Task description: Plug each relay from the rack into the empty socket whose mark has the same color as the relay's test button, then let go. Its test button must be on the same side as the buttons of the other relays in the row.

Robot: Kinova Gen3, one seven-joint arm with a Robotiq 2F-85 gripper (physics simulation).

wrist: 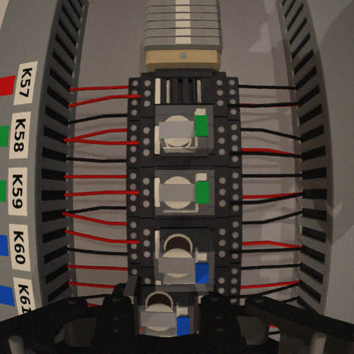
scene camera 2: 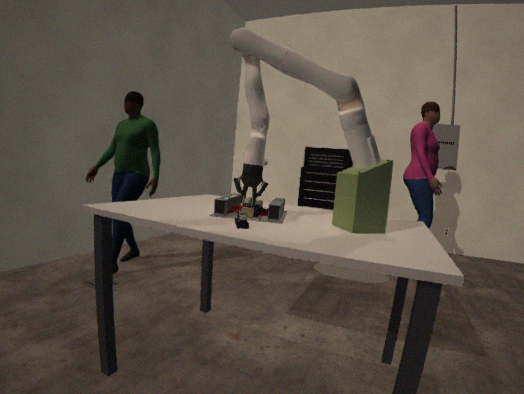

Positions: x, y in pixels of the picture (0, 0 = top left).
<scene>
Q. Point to a blue-button relay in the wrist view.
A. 183, 257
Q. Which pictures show my gripper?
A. The wrist view and scene camera 2: all of them.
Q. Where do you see a grey base plate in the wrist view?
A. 112, 51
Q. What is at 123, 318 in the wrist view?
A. My gripper.
</scene>
